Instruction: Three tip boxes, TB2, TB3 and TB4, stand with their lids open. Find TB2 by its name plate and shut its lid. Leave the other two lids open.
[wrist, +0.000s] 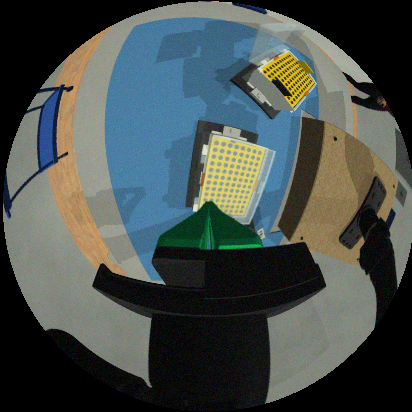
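Seen in the pictures: gripper, fingertip midpoint: (208, 206); arm's base at its link origin: (364, 215).
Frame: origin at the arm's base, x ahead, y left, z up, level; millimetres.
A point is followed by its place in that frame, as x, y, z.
Observation:
The middle tip box (235, 175) @(321, 52, -116) has a yellow rack. Its clear lid lies over the whole rack, making it look pale, and the lid's edge juts past the rack on the right; whether it is fully seated I cannot tell. The far tip box (289, 80) @(270, -132, -136) at upper right has its clear lid (272, 37) standing open. A little of a third box shows with a white label (261, 233) @(139, 213, -191), mostly hidden behind my gripper; its lid cannot be made out. The name plates are too small to read. My gripper (208, 206) @(356, 75, -76) is shut and empty, its green tips at the middle box's near edge in view.
The boxes stand on a blue mat (135, 125) @(469, 17, -193). A tan board (345, 185) @(83, -19, -72) with a dark side lies to the right, with a black stand base (362, 212) @(36, 0, -7) on it. A wooden edge strip (65, 175) and a blue-framed object (48, 130) are at left.

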